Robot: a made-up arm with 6 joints.
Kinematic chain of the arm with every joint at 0, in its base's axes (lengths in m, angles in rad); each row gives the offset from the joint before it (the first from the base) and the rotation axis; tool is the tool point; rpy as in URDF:
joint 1: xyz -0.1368 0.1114 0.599 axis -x
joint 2: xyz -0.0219 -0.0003 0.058 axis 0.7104 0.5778 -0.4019
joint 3: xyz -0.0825 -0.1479 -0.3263 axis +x
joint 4: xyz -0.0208 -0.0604 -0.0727 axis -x
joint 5: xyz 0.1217 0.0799 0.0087 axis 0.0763 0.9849 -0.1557
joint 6: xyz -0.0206 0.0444 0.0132 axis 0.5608 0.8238 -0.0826
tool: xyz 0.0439 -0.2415 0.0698 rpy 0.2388 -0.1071 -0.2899
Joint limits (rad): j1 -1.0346..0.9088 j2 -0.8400..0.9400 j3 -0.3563..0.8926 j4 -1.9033..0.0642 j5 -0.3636..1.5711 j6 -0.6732..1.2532
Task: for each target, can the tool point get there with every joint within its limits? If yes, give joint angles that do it. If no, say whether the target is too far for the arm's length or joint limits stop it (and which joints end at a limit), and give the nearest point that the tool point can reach.
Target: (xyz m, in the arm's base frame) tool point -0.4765 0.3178 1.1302
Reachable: no: joint limits stop it (at a limit: joint 1, joint 2, joint 3, joint 6) | nearest point -0.4031 0.4094 0.7530 | short by 0.395 m
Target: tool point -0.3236 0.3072 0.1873
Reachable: yes | joints -0.7272 0.5627 0.1079 -0.1385 1.0018 0.1837
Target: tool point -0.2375 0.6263 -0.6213
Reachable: no: too far | nearest point -0.1821 0.3444 0.0467 | short by 0.727 m
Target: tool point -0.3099 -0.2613 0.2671
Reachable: yes | joints 0.7117 0.5049 -0.1070 -1.3445 0.1285 0.4059
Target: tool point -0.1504 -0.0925 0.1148
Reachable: yes | joints 0.0608 0.2683 0.5318 -0.6541 1.2131 -0.3794
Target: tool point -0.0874 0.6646 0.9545
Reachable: no: joint limits stop it (at a limit: joint 1, joint 2, joint 3, joint 4, joint 5) | nearest point -0.2542 0.5380 0.6858 | short by 0.341 m
